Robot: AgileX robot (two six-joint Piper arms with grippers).
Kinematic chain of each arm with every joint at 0, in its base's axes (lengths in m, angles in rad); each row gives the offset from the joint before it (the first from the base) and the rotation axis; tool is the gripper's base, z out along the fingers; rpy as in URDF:
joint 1: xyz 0 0 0.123 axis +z
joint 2: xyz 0 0 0 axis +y
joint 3: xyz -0.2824 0 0.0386 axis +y
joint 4: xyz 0.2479 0 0.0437 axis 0.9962 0 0.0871
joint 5: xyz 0 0 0 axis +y
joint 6: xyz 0.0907 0 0.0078 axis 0.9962 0 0.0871
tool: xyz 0 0 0 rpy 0 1.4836 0
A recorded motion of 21 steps. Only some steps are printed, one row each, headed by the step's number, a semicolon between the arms.
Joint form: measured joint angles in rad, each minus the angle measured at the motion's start. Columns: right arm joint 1, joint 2, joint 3, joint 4, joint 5, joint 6; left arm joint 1, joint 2, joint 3, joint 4, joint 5, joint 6.
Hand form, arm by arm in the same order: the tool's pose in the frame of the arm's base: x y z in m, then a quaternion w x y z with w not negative. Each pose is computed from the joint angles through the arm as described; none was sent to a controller.
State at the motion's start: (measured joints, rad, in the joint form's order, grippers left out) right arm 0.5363 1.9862 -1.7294 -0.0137 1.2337 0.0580; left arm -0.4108 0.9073 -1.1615 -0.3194 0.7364 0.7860
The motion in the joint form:
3: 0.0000 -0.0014 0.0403 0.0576 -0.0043 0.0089; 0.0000 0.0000 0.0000 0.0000 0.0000 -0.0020
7: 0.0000 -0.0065 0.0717 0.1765 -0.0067 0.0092; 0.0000 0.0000 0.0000 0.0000 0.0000 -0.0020
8: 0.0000 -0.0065 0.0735 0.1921 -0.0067 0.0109; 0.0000 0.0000 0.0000 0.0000 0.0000 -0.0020
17: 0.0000 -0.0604 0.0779 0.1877 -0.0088 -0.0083; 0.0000 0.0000 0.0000 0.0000 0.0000 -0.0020
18: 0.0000 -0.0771 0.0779 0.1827 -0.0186 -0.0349; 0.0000 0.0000 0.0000 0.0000 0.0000 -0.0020
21: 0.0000 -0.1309 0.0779 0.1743 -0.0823 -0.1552; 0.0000 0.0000 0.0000 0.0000 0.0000 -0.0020
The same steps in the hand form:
3: 0.3512 0.2131 0.2454 0.05711 -0.22619 0.97159 0.03989; 0.1467 -0.0849 0.4417 0.56666 0.43002 0.70106 -0.04995
7: 0.3425 0.2198 0.2404 0.02868 -0.20873 0.97335 0.09055; 0.1467 -0.0849 0.4417 0.56666 0.43002 0.70106 -0.04995
8: 0.3417 0.2208 0.2401 0.02550 -0.20553 0.97346 0.09738; 0.1467 -0.0849 0.4417 0.56666 0.43002 0.70106 -0.04995
17: 0.3357 0.2168 0.2607 0.05144 -0.21703 0.96934 0.10307; 0.1467 -0.0849 0.4417 0.56666 0.43002 0.70106 -0.04995
18: 0.3346 0.2156 0.2674 0.06610 -0.23058 0.96524 0.10378; 0.1467 -0.0849 0.4417 0.56666 0.43002 0.70106 -0.04995
21: 0.3328 0.2133 0.2900 0.12988 -0.28674 0.94297 0.10823; 0.1467 -0.0849 0.4417 0.56666 0.43002 0.70106 -0.04995

